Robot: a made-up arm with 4 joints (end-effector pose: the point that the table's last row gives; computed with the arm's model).
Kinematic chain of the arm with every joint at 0, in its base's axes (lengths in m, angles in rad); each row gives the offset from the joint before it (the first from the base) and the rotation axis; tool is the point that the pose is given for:
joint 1: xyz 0 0 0.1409 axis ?
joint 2: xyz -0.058 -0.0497 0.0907 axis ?
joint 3: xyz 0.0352 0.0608 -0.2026 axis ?
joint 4: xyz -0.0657 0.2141 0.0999 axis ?
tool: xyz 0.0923 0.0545 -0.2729
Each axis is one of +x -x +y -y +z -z.
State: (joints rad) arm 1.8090 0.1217 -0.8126 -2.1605
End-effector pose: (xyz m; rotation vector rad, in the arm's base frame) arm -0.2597 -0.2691 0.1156 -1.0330 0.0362 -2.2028
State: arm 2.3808 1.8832 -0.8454 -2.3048
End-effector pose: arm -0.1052 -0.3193 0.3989 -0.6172 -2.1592 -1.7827
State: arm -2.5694 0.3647 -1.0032 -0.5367
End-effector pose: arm 0.2177 -0.2435 0.1907 0.4274 -1.2002 -1.9894
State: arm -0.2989 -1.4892 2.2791 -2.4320
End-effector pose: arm 0.1082 -0.3177 0.0743 -0.9257 1.3346 -0.0634
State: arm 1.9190 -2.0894 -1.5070 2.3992
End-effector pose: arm -0.2004 -0.0074 0.2288 0.8090 1.5400 1.1811
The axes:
joint 1: +z
joint 2: +y
joint 3: -x
joint 4: -z

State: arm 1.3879 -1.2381 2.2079 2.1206
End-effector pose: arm 0.2078 0.0703 0.1405 1.1148 -1.9105 -1.7606
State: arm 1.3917 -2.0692 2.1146 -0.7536
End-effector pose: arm 0.3460 0.2217 0.4149 -0.6274 -1.1691 -0.2970
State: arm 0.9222 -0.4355 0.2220 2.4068
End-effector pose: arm -0.0337 0.0913 -0.1538 0.4989 -0.1952 -1.5011
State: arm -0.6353 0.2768 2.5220 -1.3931
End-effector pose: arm -0.3580 -0.1653 0.0150 -1.2715 2.2623 0.6425
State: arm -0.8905 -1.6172 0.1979 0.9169
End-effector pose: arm 0.3317 -0.1751 0.3193 -0.1507 -1.8497 -1.4992
